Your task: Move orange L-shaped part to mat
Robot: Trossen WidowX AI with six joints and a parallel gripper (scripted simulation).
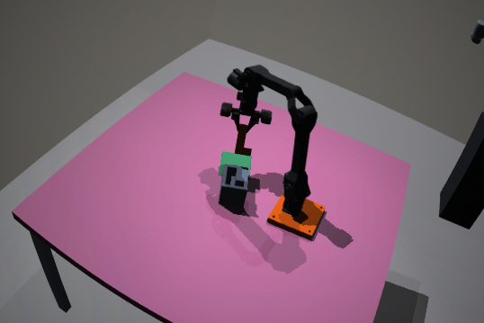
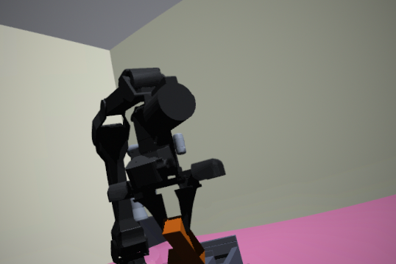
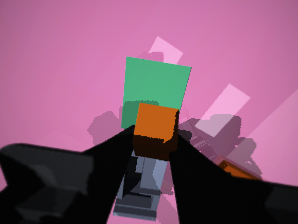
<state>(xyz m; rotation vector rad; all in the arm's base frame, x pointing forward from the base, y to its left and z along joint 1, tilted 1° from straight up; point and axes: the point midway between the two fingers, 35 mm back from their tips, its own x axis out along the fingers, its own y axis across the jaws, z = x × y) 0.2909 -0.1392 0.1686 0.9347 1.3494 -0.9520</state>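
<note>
The green mat lies 170 mm below my gripper tip, 20 mm to the left of it and 10 mm behind it. Round my gripper tip: orange L-shaped part: 30 mm to the left, 30 mm below, 30 mm behind.
</note>
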